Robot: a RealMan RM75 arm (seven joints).
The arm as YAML. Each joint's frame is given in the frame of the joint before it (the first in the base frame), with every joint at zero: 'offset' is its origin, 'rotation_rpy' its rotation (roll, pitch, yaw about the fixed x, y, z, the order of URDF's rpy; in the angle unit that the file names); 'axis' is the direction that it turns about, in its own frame. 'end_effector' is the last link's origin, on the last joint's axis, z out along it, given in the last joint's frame.
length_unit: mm
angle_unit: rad
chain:
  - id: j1
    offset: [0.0, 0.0, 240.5]
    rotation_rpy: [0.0, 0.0, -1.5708]
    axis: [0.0, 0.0, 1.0]
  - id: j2
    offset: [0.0, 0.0, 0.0]
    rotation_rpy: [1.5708, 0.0, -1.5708]
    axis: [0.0, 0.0, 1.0]
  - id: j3
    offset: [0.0, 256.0, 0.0]
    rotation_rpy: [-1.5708, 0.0, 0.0]
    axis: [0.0, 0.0, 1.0]
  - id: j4
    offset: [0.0, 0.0, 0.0]
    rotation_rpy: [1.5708, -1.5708, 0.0]
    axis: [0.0, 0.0, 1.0]
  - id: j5
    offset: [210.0, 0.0, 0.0]
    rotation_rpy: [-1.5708, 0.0, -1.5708]
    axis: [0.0, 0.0, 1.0]
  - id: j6
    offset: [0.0, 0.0, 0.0]
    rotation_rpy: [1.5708, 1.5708, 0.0]
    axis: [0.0, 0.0, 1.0]
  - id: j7
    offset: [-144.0, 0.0, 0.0]
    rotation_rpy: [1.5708, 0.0, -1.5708]
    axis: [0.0, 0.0, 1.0]
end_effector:
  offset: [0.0, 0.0, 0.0]
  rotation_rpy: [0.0, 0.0, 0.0]
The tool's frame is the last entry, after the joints.
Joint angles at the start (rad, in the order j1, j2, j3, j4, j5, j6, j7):
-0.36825 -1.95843 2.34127 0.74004 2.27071 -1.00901 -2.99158
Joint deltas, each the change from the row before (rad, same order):
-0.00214 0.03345 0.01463 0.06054 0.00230 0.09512 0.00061
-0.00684 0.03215 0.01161 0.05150 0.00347 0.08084 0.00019
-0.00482 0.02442 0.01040 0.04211 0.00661 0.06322 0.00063
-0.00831 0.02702 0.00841 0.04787 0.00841 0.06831 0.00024
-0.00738 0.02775 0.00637 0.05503 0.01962 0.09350 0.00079
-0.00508 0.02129 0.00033 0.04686 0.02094 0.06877 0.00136
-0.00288 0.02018 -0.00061 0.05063 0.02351 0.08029 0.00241
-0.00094 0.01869 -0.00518 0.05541 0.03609 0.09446 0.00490
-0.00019 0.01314 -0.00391 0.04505 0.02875 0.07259 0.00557
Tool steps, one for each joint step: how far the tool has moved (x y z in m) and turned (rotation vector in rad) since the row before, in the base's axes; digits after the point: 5 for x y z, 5 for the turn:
0.00370 0.00345 -0.00354 -0.07083 0.02592 0.00718
0.00410 0.00325 -0.00181 -0.05889 0.02885 0.00032
0.00398 0.00113 -0.00230 -0.04816 0.02615 -0.00363
0.00592 0.00150 -0.00169 -0.04945 0.02888 -0.00849
0.00569 -0.00004 -0.00420 -0.06514 0.04658 -0.00539
0.00603 -0.00045 -0.00186 -0.04332 0.03659 -0.01203
0.00537 -0.00187 -0.00291 -0.04822 0.04403 -0.00816
0.00522 -0.00301 -0.00343 -0.05016 0.05945 -0.01125
0.00455 -0.00309 -0.00245 -0.03586 0.04736 -0.01200

